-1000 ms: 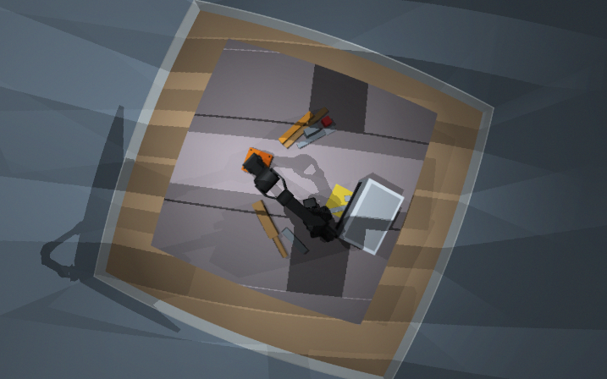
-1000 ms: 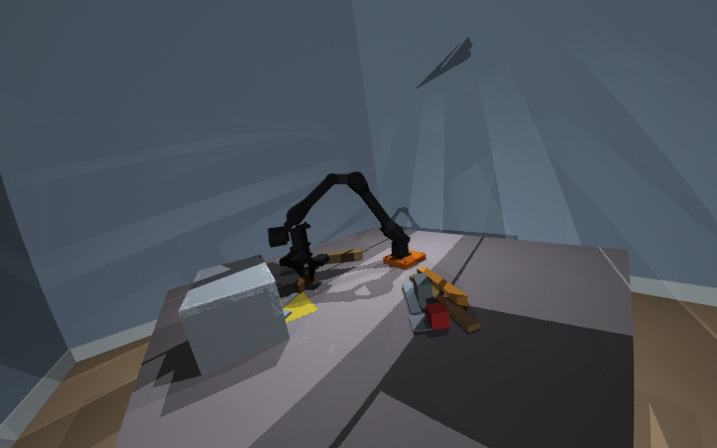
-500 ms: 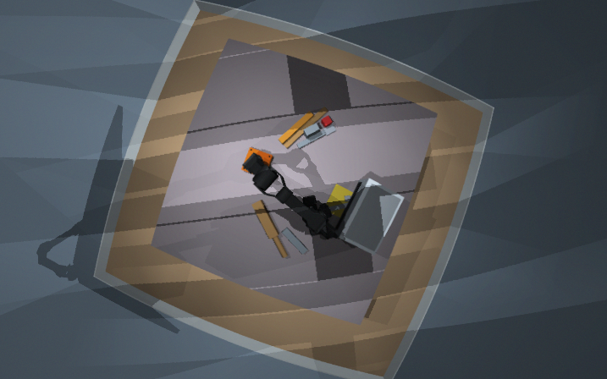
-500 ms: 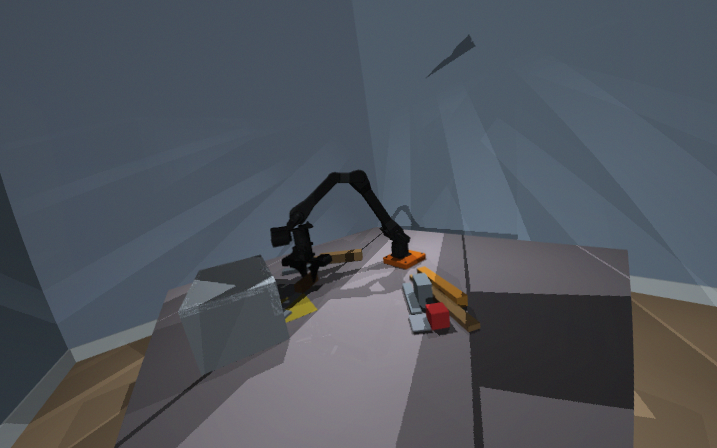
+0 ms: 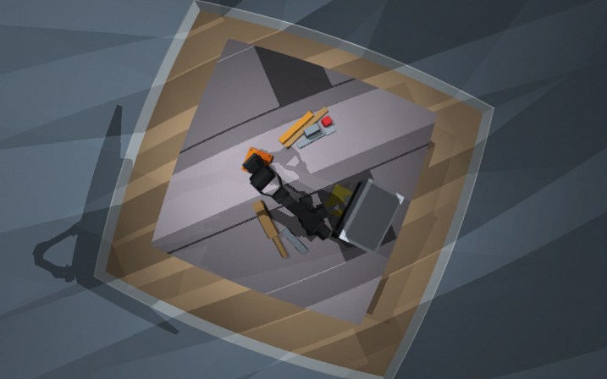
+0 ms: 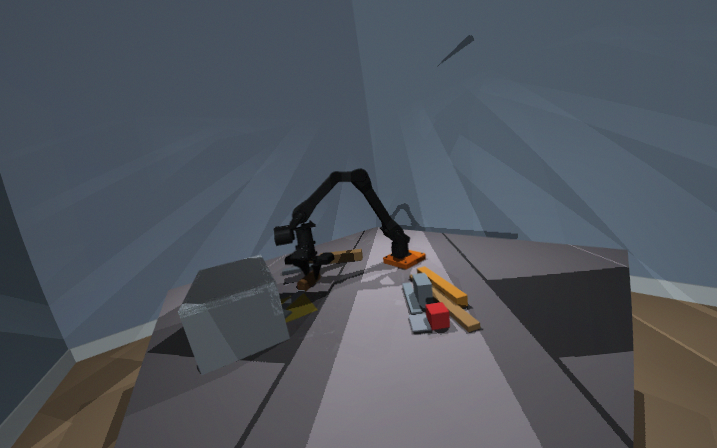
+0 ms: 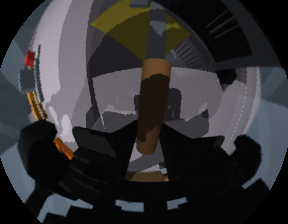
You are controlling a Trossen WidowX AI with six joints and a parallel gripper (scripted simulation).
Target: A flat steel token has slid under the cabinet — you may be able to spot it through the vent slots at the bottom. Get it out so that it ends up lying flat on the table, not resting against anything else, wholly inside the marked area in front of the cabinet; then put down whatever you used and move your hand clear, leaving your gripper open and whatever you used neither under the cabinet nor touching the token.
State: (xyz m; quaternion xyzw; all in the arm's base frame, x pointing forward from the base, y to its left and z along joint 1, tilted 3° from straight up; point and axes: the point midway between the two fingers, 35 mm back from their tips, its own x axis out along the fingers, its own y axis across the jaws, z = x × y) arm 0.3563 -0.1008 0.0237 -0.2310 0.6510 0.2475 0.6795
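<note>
My gripper tip is now 170 mm to the left of the wooden paddle, 120 mm past it and 10 mm below it. From my gripper tip the other things lie so: thin grey bar: 160 mm to the right; grey block: 380 mm to the left, 180 mm behind, 30 mm above; steel token: 160 mm to the left, 150 mm ahead.
</note>
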